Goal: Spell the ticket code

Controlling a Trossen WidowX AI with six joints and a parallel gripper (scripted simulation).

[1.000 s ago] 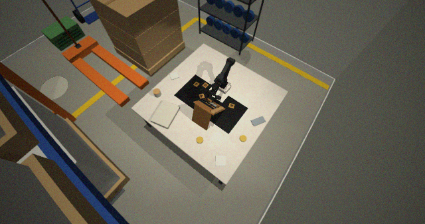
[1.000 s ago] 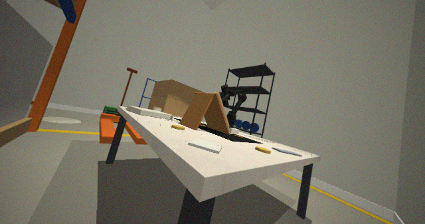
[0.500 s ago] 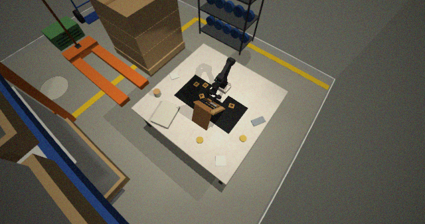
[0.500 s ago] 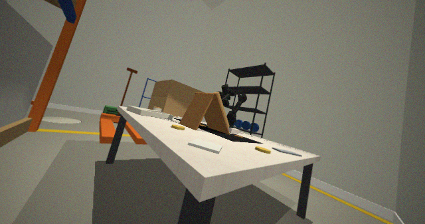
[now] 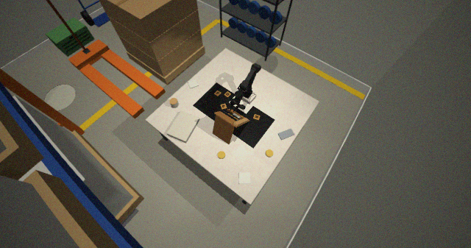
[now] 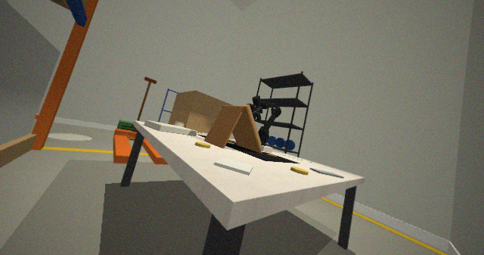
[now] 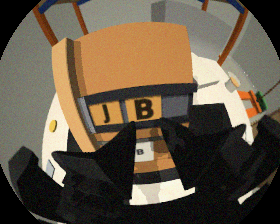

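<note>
Right now my gripper tip is 3 cm past the white ticket, 3 cm to the right of it and 11 cm above it. Also, from my gripper tip: black mat: 12 cm behind, 3 cm to the right, 19 cm below; grey card: 16 cm behind, 53 cm to the left, 19 cm below.
</note>
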